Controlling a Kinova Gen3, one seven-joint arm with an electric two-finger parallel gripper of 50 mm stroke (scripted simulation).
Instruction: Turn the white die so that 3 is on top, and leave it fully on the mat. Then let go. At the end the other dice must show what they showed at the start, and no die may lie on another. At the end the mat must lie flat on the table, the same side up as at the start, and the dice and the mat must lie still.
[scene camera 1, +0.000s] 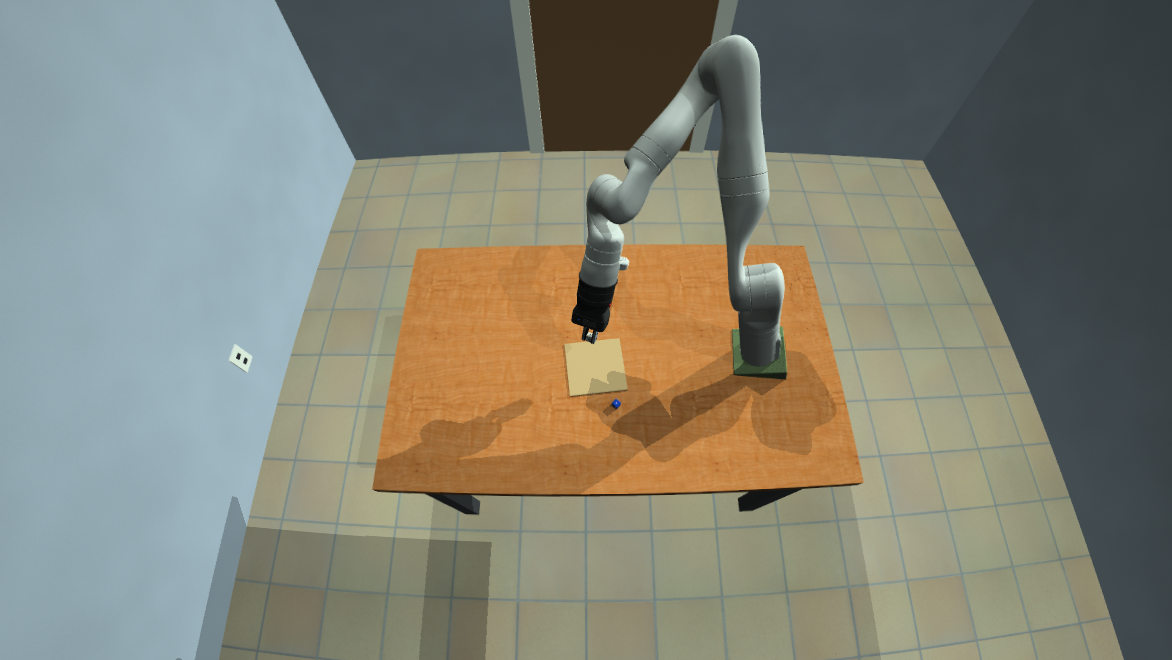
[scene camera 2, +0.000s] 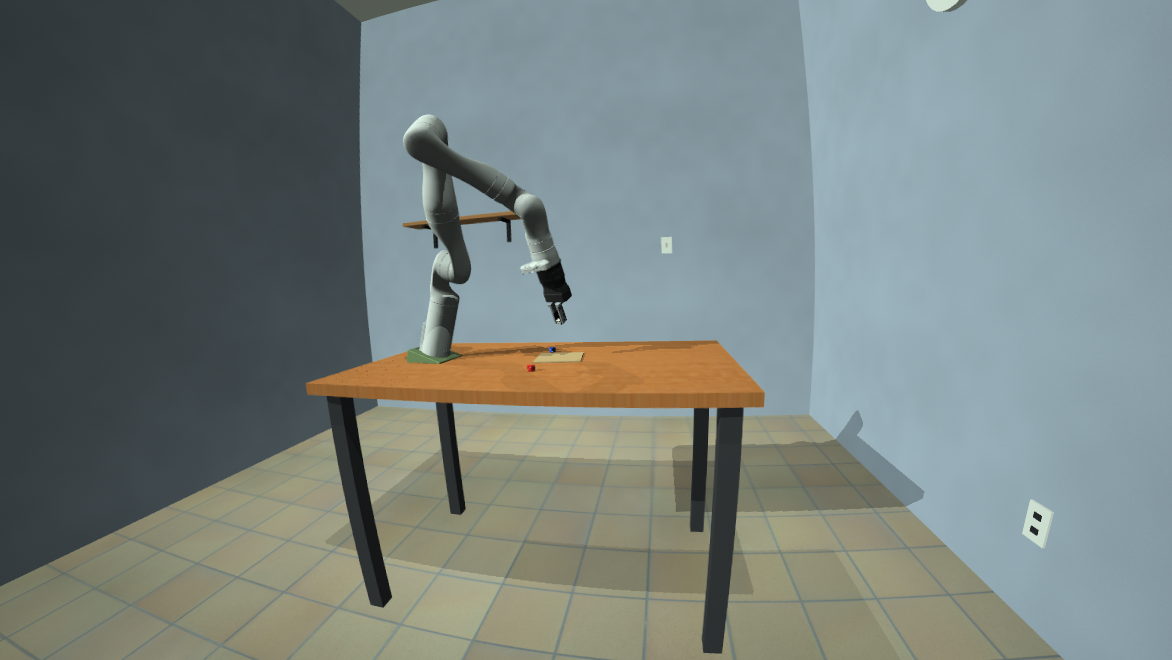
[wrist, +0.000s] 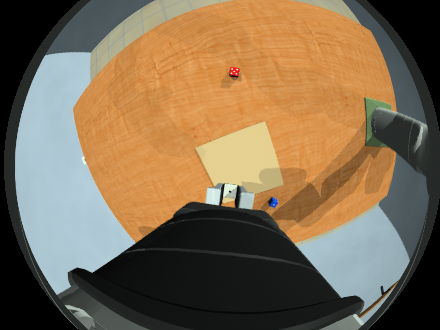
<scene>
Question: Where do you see my gripper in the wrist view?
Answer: At 229, 192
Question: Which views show my gripper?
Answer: Scene camera 1, scene camera 2 and the wrist view: all of them.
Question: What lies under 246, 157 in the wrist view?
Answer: A tan mat.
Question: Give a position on a tan mat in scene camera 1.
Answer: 595, 368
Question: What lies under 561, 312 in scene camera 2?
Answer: My gripper.
</scene>
